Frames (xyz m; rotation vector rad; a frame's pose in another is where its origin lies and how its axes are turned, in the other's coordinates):
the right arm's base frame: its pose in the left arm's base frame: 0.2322 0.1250 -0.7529 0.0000 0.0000 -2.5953
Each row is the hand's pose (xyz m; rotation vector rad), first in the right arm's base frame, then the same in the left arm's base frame.
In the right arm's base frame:
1: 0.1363 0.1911 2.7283 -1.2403 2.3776 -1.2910
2: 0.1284 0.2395 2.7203 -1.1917 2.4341 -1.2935
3: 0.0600 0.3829 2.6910 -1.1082 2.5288 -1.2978
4: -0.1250 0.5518 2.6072 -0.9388 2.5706 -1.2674
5: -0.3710 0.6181 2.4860 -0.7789 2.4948 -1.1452
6: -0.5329 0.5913 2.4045 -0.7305 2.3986 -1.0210
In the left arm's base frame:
1: 0.2150 -0.1091 1.9754 -1.6606 -1.5594 0.4976
2: 0.2469 -0.1463 1.9674 -1.7035 -1.5196 0.4629
3: 0.3799 -0.2333 1.9381 -1.7720 -1.4511 0.4012
4: 0.6257 -0.2815 1.8543 -1.8716 -1.3455 0.4419
5: 0.8703 -0.2104 1.7331 -1.9754 -1.2823 0.6376
6: 0.9947 -0.1034 1.6516 -2.0263 -1.2953 0.8159

